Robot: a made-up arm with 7 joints.
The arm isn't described. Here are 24 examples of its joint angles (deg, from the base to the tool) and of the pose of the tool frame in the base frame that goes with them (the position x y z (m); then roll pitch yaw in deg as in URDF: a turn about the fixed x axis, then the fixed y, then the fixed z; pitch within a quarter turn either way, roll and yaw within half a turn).
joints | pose
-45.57 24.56 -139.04 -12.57 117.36 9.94 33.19 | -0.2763 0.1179 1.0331 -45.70 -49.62 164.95
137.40 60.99 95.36 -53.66 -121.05 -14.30 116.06 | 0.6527 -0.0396 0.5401 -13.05 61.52 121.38
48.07 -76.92 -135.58 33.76 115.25 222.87 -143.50 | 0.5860 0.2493 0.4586 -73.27 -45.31 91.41
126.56 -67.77 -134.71 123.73 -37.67 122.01 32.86 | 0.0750 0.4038 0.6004 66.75 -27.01 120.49
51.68 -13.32 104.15 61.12 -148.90 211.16 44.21 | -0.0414 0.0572 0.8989 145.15 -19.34 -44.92
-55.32 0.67 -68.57 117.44 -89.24 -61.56 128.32 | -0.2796 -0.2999 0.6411 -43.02 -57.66 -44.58
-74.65 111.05 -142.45 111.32 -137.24 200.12 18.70 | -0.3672 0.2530 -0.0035 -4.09 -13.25 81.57
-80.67 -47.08 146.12 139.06 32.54 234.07 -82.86 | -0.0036 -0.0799 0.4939 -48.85 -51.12 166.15
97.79 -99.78 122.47 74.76 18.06 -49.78 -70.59 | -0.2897 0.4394 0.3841 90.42 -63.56 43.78
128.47 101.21 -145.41 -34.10 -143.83 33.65 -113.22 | 0.5008 -0.5512 0.3830 -34.98 59.92 -170.06
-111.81 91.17 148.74 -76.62 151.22 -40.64 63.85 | -0.1518 0.5790 0.4854 -126.96 14.05 143.37
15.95 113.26 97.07 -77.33 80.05 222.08 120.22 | -0.3827 -0.3992 0.0280 44.88 -7.05 -156.53
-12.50 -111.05 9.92 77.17 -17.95 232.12 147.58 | 0.3213 -0.1509 -0.1210 -15.02 42.19 -31.70
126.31 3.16 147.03 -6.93 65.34 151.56 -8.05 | 0.0510 -0.0024 0.9412 -5.27 61.75 150.33
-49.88 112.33 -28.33 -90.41 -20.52 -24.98 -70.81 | -0.1345 0.2377 -0.1772 -97.15 3.02 68.49
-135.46 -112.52 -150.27 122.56 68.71 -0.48 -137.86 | -0.3560 -0.0132 0.4367 131.20 44.01 -140.57
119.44 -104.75 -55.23 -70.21 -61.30 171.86 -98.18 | -0.3173 0.3168 0.2803 -125.34 42.60 129.27
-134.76 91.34 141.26 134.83 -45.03 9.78 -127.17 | 0.2445 0.0551 0.0310 -37.16 -21.89 136.65
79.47 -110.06 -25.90 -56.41 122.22 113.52 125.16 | 0.1093 0.6486 0.1939 57.34 33.57 148.58
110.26 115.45 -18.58 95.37 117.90 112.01 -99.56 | 0.2864 -0.3240 0.3833 -31.55 21.48 -47.23
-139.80 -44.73 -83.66 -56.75 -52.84 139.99 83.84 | -0.1468 -0.3529 0.6066 113.11 6.65 21.04
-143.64 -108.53 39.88 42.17 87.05 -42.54 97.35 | -0.3421 -0.4758 -0.0726 10.95 19.67 16.33
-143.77 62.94 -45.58 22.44 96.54 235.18 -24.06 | 0.3230 0.3728 0.7287 151.55 5.54 -70.21
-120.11 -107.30 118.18 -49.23 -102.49 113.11 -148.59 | -0.5627 -0.2826 0.1169 111.70 63.61 -59.64
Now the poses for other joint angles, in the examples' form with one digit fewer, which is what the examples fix.
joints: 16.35 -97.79 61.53 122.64 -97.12 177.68 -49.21
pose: 0.310 0.264 0.169 6.7 -25.6 -88.2
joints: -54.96 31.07 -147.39 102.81 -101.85 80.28 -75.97
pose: -0.529 0.124 0.537 161.9 48.9 -49.0
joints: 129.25 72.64 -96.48 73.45 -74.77 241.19 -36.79
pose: 0.585 -0.243 0.388 -43.6 46.7 147.1
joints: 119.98 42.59 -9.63 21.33 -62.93 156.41 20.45
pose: 0.254 -0.371 0.786 -6.8 71.4 -130.2
